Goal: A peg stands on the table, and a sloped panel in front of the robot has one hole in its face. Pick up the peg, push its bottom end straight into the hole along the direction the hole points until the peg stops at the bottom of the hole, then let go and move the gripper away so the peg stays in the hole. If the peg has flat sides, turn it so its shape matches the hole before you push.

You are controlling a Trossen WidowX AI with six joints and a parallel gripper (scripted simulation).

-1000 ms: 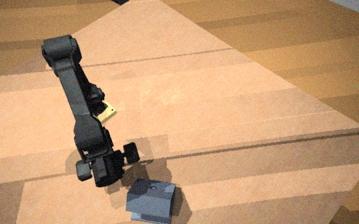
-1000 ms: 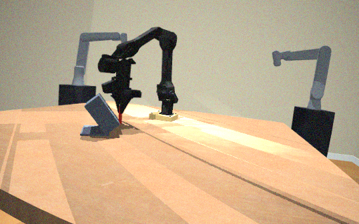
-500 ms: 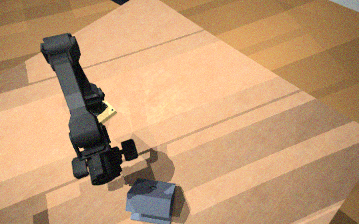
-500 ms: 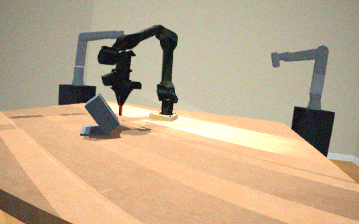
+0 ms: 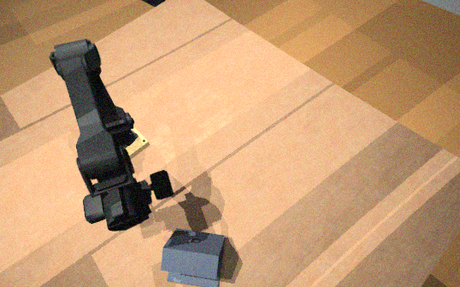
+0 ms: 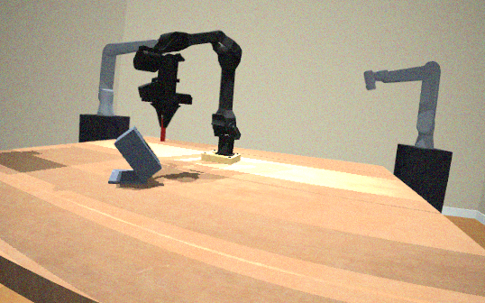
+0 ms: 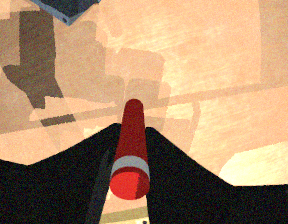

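Right now the sloped panel is 160 mm ahead of my gripper tip, 10 mm to the left of it and 50 mm below it. Round my gripper tip: peg: 20 mm above; then panel foot: 170 mm ahead, 10 mm to the right, 120 mm below.
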